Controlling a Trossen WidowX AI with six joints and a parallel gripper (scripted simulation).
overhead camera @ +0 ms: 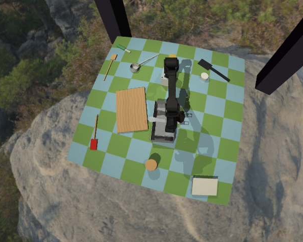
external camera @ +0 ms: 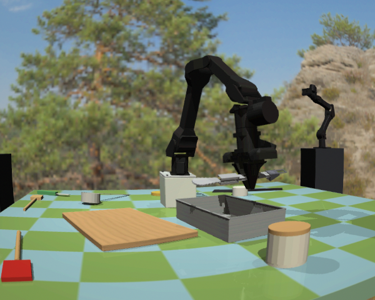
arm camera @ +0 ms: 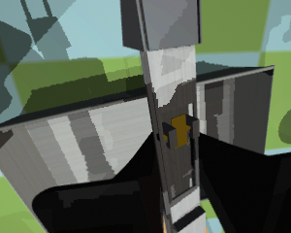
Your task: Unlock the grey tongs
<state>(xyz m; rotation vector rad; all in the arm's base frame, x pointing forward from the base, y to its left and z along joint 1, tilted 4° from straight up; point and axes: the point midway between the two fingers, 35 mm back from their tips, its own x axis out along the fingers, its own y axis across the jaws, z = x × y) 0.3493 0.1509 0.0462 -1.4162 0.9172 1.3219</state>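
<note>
Now: the wooden board 340 mm to the right of my gripper tip, 90 mm below it and 10 mm behind it. Round my gripper tip: grey roasting tin 70 mm below, 60 mm to the right, 10 mm behind; yellow lock piece 40 mm above, 20 mm to the left, 10 mm behind; lidded canister 320 mm ahead, 60 mm below, 10 mm to the right.
</note>
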